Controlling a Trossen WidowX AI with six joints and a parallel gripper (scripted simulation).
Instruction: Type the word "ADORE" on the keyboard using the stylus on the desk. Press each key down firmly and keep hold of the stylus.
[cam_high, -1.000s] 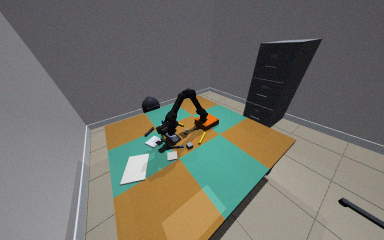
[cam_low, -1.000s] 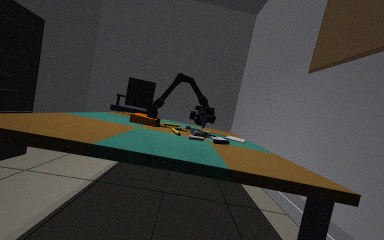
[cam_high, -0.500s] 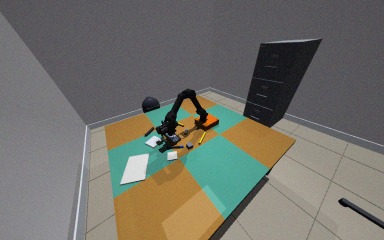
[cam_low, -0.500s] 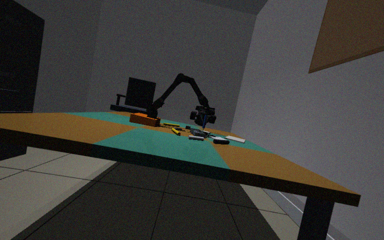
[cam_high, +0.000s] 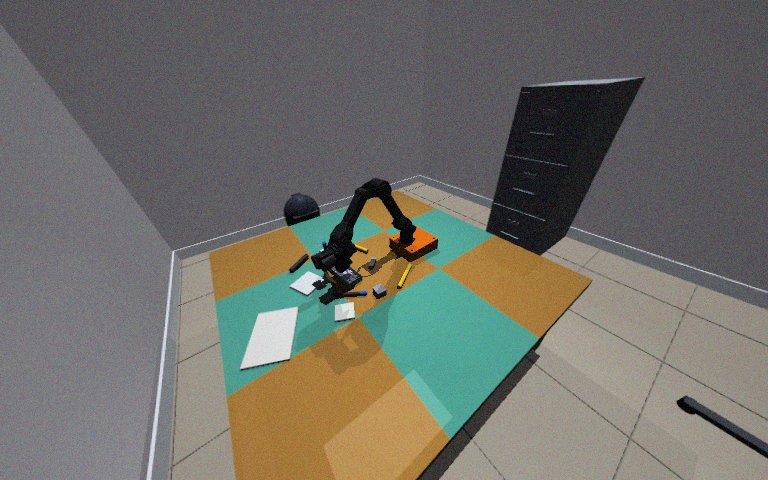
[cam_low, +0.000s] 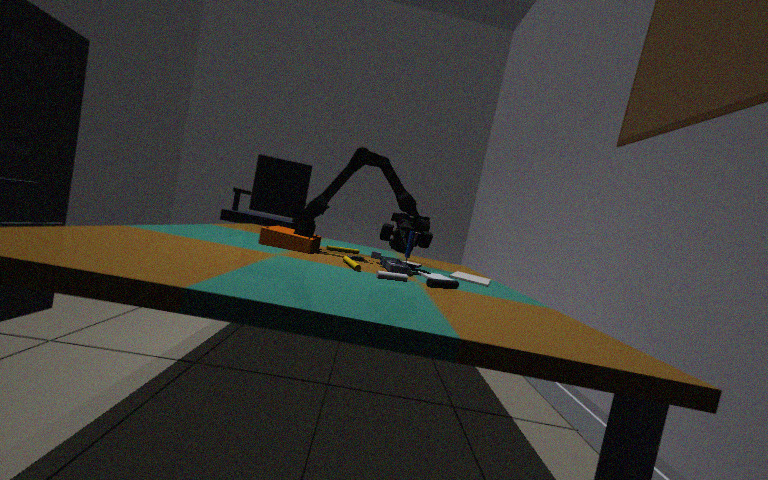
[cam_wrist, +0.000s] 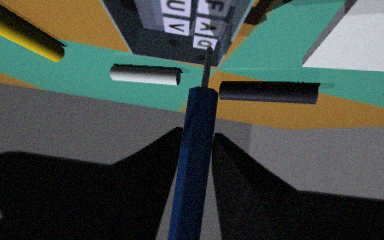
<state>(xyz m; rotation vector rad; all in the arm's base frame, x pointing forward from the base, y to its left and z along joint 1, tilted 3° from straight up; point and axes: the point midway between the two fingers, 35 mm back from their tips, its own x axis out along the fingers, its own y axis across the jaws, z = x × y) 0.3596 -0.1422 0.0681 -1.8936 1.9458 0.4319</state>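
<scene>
Right now my gripper tip is 230 mm to the right of the blue pen, 80 mm above it and 20 mm short of it. The rest, counted from my gripper tip: white marker: 140 mm to the right, 80 mm behind, 70 mm below; then blue stylus: 10 mm below; then dark marker: 130 mm to the right, 90 mm ahead, 70 mm below.
</scene>
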